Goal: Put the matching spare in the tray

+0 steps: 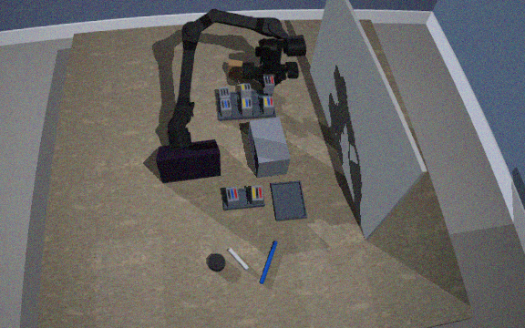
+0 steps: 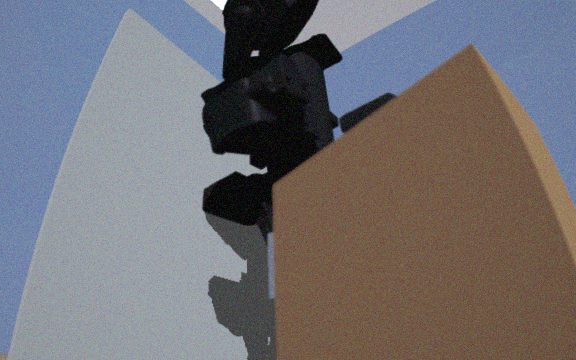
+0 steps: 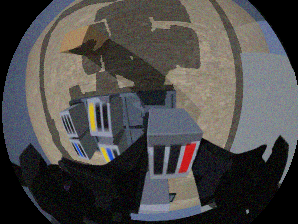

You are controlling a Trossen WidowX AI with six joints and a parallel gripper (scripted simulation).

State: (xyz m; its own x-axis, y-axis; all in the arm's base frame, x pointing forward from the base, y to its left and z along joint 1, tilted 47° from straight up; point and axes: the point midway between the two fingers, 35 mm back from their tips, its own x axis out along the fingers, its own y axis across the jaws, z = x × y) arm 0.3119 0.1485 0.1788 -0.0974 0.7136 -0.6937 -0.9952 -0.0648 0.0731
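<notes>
Right now the flat grey tray is 30 mm ahead of my gripper tip, 410 mm to the right of it and 70 mm below it. Also, from my gripper tip: grey mounted unit: 20 mm behind, 230 mm to the right, 20 mm below; tan block: 110 mm behind, 120 mm to the left, 40 mm below; grey spare: 20 mm above.
</notes>
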